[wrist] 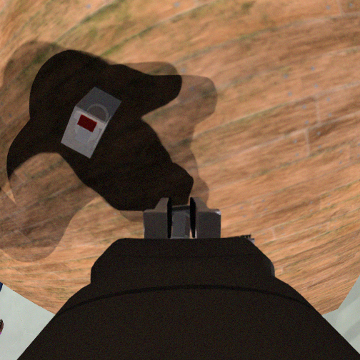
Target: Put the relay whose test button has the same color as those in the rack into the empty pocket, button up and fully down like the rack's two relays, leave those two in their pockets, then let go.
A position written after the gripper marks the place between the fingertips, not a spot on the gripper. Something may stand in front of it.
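A relay [91, 115] and the gripper [180, 211] are both visible in the scene.
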